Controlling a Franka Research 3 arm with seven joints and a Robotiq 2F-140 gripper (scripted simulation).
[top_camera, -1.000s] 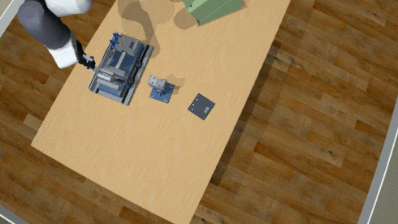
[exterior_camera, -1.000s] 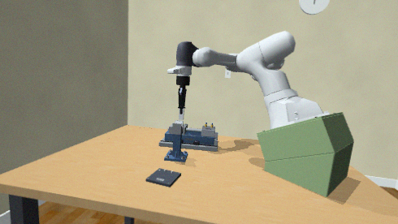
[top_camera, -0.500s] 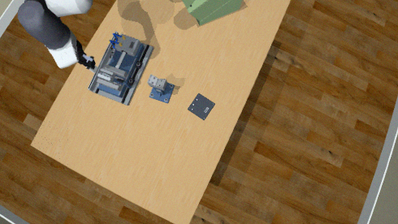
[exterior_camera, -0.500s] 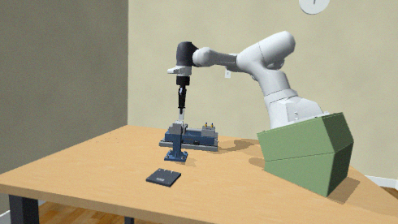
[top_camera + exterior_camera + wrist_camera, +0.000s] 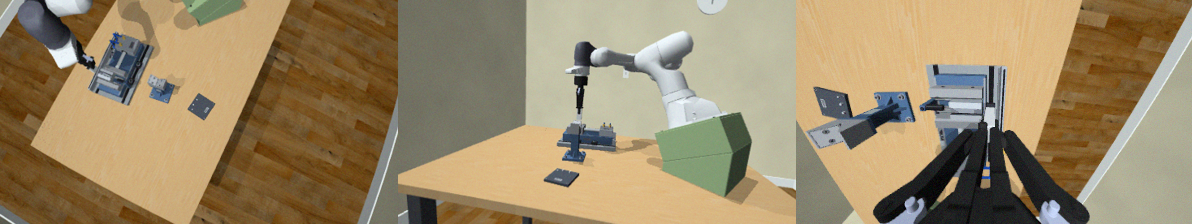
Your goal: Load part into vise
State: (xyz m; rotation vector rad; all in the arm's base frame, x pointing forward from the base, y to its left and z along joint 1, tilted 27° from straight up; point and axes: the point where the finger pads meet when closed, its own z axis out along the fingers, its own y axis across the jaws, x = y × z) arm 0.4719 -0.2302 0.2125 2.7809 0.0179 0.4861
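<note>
The grey part lies 5 cm to the left of my hand and 5 cm below it. Round my hand: vise: 7 cm behind, 7 cm to the left, 11 cm below; dark work stop rod: 11 cm to the left, 6 cm below; grey air cylinder: 16 cm behind, 7 cm to the left, 7 cm below.
</note>
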